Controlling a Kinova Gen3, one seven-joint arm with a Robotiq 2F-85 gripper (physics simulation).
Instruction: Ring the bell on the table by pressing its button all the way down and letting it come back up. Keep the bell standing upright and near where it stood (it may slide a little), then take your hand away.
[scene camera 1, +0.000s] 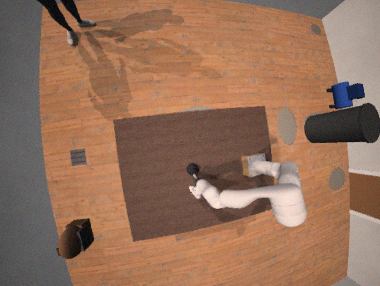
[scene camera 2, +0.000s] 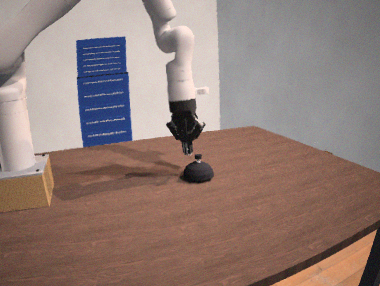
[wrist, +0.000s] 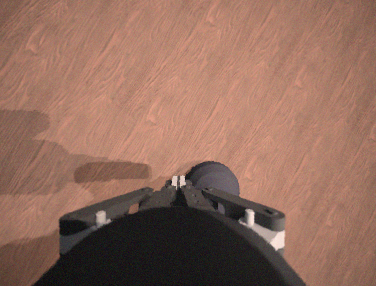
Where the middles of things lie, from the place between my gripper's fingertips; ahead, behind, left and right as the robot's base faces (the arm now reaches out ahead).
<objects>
Now: the domed bell (wrist: 213, 174) 60 mm to the right of my hand and 20 mm below it.
</objects>
